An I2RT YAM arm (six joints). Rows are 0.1 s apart.
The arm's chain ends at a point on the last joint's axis. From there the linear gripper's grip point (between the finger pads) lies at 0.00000 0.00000 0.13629 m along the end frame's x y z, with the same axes.
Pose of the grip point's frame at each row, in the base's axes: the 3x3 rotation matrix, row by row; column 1 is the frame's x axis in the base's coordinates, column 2 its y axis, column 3 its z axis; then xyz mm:
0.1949 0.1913 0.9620; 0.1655 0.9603 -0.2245; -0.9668 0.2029 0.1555; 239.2 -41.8 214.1
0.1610 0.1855 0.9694; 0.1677 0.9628 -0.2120; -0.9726 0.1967 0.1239; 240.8 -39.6 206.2
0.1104 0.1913 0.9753; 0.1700 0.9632 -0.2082; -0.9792 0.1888 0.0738; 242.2 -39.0 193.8
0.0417 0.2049 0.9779; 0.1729 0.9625 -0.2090; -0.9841 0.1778 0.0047; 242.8 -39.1 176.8
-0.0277 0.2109 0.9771; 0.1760 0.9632 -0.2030; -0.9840 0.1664 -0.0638; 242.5 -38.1 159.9
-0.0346 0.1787 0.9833; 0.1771 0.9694 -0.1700; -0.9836 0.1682 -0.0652; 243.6 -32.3 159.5
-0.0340 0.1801 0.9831; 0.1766 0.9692 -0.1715; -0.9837 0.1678 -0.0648; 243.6 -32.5 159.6
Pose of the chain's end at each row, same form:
0.1949 0.1913 0.9620; 0.1655 0.9603 -0.2245; -0.9668 0.2029 0.1555; 108.1 -11.2 192.9
0.1610 0.1855 0.9694; 0.1677 0.9628 -0.2120; -0.9726 0.1967 0.1239; 108.7 -10.7 189.3
0.1104 0.1913 0.9753; 0.1700 0.9632 -0.2082; -0.9792 0.1888 0.0738; 109.3 -10.6 183.7
0.0417 0.2049 0.9779; 0.1729 0.9625 -0.2090; -0.9841 0.1778 0.0047; 109.5 -10.6 176.2
-0.0277 0.2109 0.9771; 0.1760 0.9632 -0.2030; -0.9840 0.1664 -0.0638; 109.3 -10.4 168.6
-0.0346 0.1787 0.9833; 0.1771 0.9694 -0.1700; -0.9836 0.1682 -0.0652; 109.6 -9.1 168.4
-0.0340 0.1801 0.9831; 0.1766 0.9692 -0.1715; -0.9837 0.1678 -0.0648; 109.6 -9.1 168.4

